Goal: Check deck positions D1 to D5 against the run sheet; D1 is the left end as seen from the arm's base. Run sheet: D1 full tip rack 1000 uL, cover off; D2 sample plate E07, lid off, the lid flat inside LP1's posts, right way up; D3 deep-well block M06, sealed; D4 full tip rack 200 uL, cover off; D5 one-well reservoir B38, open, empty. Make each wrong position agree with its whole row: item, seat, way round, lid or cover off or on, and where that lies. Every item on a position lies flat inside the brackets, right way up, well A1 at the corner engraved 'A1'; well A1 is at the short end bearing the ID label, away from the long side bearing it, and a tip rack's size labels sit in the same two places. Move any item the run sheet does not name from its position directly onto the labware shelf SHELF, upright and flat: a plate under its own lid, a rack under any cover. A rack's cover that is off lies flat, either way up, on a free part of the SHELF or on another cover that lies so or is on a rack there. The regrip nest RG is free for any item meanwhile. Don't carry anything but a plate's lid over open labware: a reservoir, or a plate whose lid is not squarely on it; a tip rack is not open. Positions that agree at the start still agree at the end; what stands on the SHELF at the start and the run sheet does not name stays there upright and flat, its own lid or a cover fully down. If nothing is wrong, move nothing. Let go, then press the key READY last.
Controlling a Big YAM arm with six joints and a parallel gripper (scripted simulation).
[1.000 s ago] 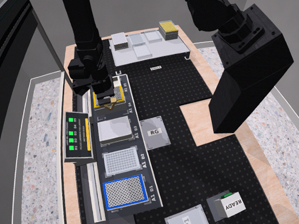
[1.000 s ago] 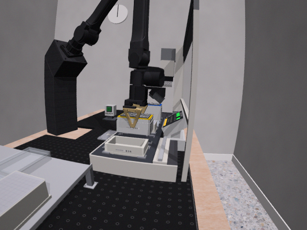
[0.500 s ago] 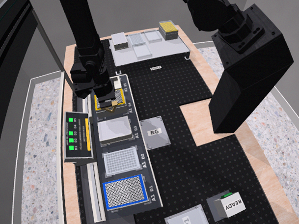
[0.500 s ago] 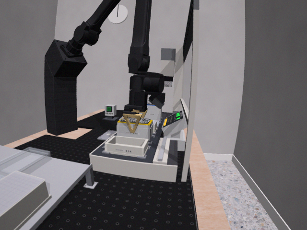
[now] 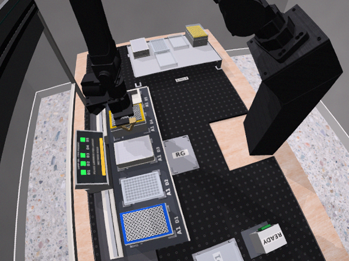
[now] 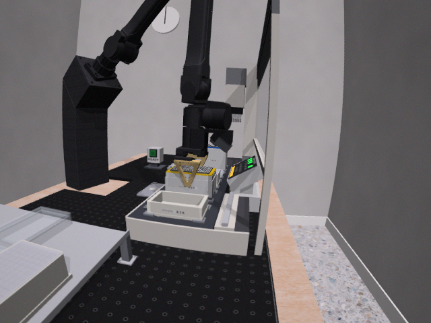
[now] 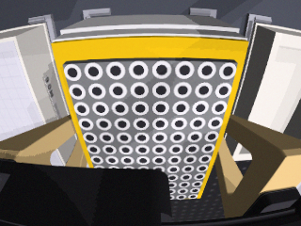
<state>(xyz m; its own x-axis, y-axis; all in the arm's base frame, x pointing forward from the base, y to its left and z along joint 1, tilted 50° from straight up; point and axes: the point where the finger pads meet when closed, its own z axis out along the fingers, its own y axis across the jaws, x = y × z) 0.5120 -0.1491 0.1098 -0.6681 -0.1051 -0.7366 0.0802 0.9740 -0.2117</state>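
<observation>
My gripper is now 1 cm past the yellow-rimmed tip rack and 1 cm below it. The rest, counted from my hand: one-well reservoir (2 cm behind, 12 cm to the right, 3 cm below); then regrip nest (14 cm behind, 16 cm to the left, 9 cm below); then clear well plate (3 cm ahead, 25 cm to the left, 4 cm below).
</observation>
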